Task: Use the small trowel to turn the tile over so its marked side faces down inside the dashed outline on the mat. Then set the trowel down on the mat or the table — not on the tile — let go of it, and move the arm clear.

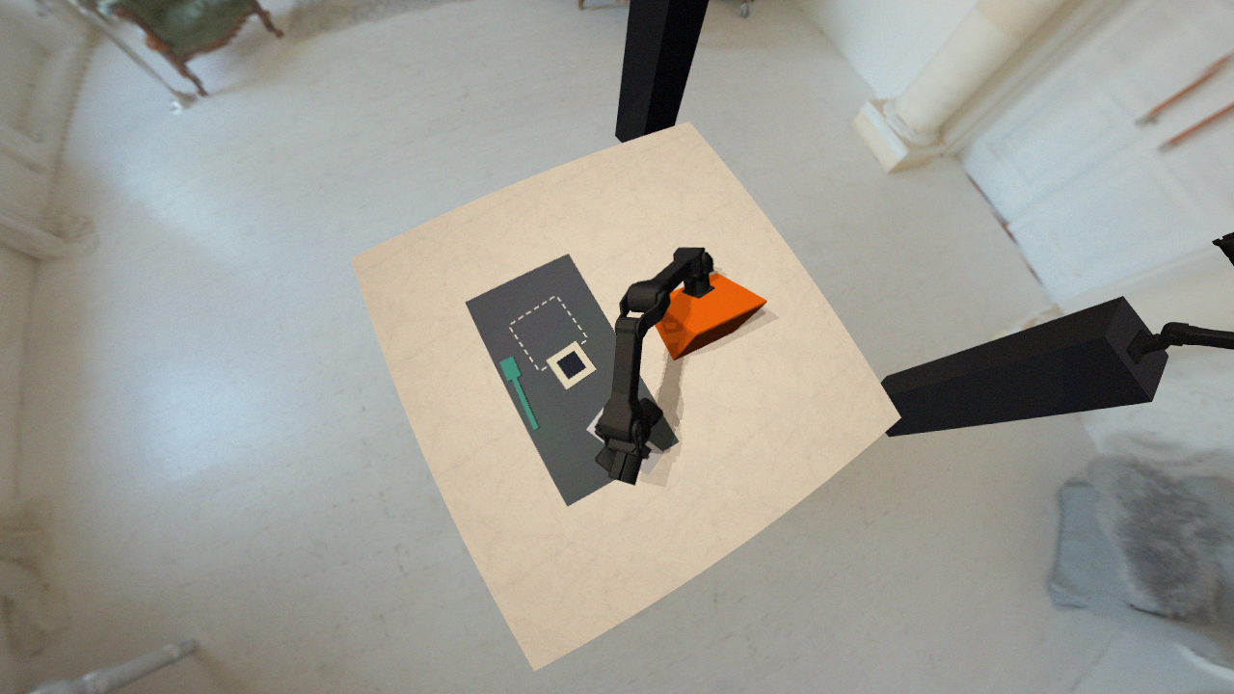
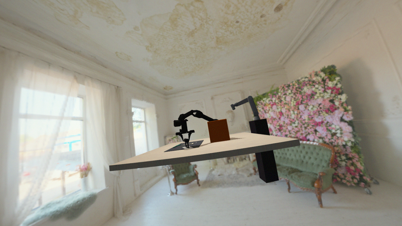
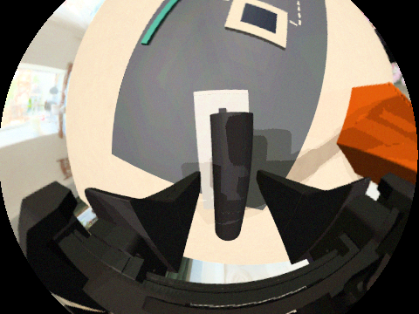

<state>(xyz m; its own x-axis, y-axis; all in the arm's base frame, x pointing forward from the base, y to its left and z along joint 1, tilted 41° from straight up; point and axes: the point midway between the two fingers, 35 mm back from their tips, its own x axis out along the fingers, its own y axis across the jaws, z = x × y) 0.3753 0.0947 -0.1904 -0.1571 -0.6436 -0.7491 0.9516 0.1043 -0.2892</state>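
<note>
Right now my gripper tip is 10 mm to the left of the small trowel and 30 mm above it. Round my gripper tip: teal flat tool 150 mm ahead, 280 mm to the right, 60 mm below; mat 10 mm ahead, 240 mm to the right, 80 mm below; tile 250 mm to the right, 60 mm below.
</note>
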